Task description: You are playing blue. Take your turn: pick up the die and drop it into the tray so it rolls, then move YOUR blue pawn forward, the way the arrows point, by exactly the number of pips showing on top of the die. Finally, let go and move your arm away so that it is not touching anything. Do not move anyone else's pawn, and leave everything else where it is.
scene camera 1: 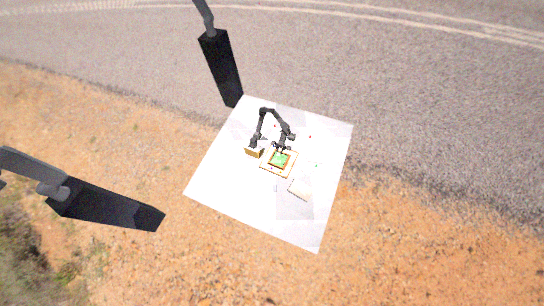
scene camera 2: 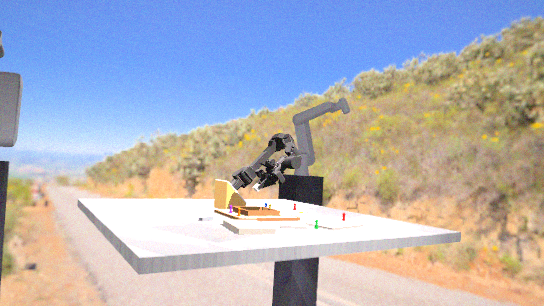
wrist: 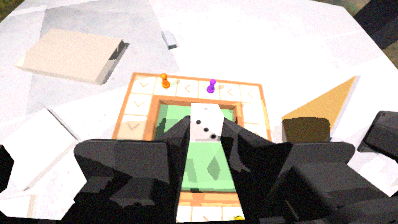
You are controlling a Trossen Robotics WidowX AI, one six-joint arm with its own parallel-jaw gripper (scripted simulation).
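Observation:
My gripper (wrist: 204, 120), holding a white die (wrist: 206, 119). Also a flat beige box (wrist: 86, 58), a green tray (wrist: 206, 169).

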